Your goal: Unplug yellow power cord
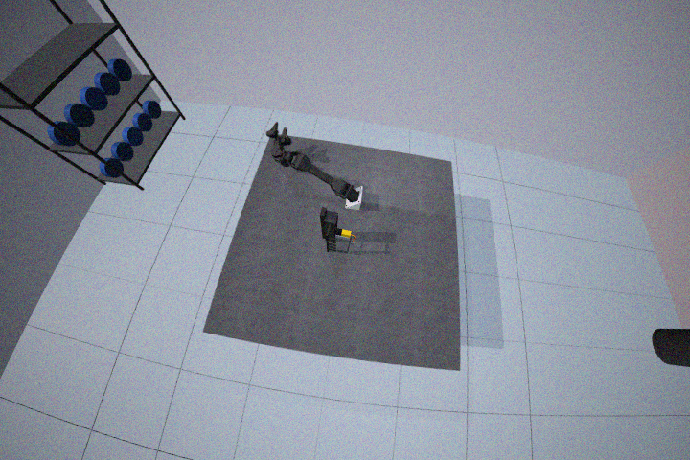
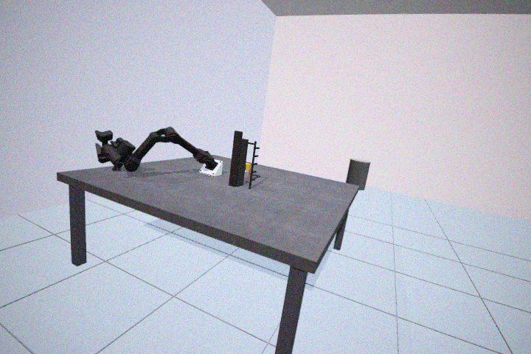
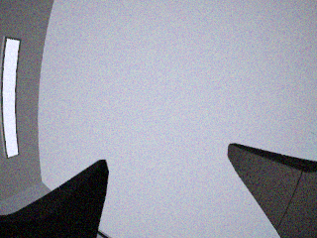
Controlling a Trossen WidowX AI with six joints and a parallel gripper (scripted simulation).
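The yellow plug is 580 mm ahead of my gripper tip, 520 mm to the left of it and 80 mm below it.
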